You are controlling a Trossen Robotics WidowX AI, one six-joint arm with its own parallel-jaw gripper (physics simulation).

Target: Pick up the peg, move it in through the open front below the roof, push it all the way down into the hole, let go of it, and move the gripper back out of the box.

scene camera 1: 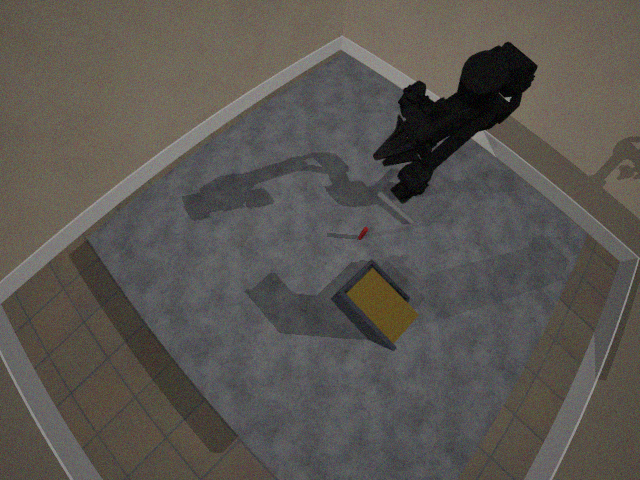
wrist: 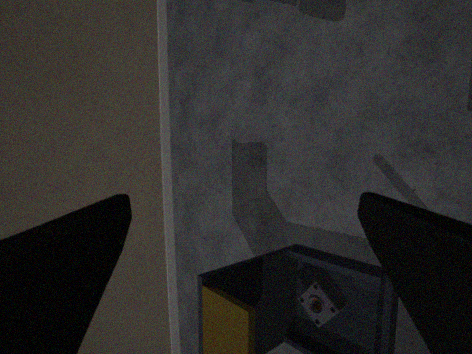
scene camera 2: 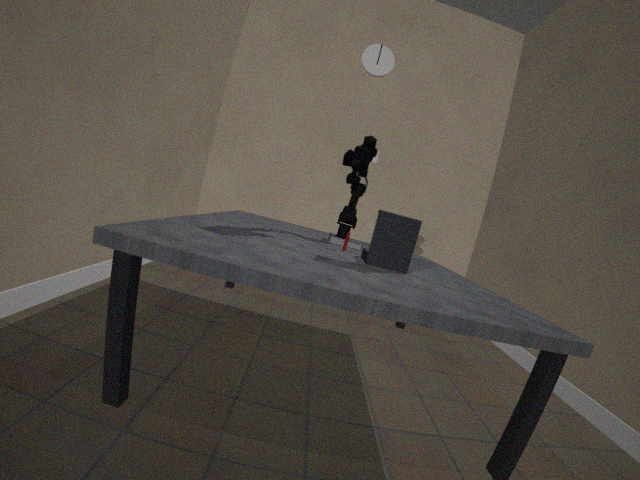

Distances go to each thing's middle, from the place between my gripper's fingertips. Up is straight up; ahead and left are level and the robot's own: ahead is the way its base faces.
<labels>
Right now the yellow roof (scene camera 1: 372, 293) is 15 cm ahead of my hand, 22 cm to the left of it and 12 cm below it. Also, from my hand: tall back wall (scene camera 2: 394, 238) (19 cm ahead, 23 cm to the left, 22 cm below); then dark box (wrist: 362, 319) (11 cm ahead, 22 cm to the left, 22 cm below).
</labels>
